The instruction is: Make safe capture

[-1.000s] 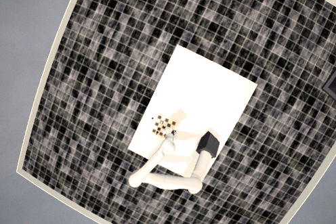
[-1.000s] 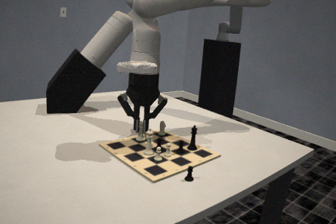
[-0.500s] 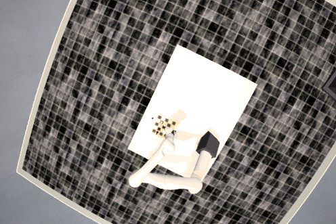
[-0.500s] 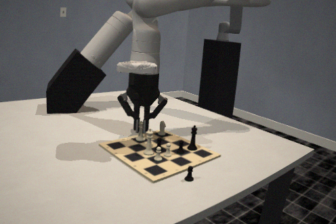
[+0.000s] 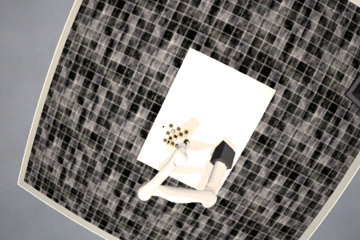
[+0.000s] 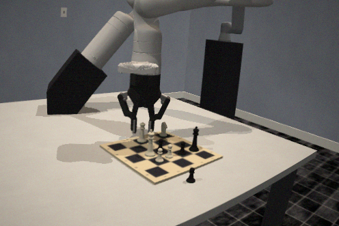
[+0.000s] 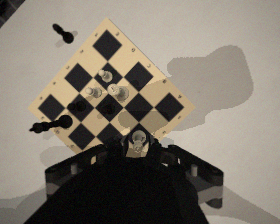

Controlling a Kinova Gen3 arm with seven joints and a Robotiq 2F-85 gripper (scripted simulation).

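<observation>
Right now the tall white piece is 8 cm ahead of my hand, 1 cm to the right of it and 1 cm below it. From my hand the other things lie so: tall black piece 10 cm ahead, 10 cm to the left, 1 cm below; then board 7 cm ahead, 2 cm to the left, 4 cm below.
</observation>
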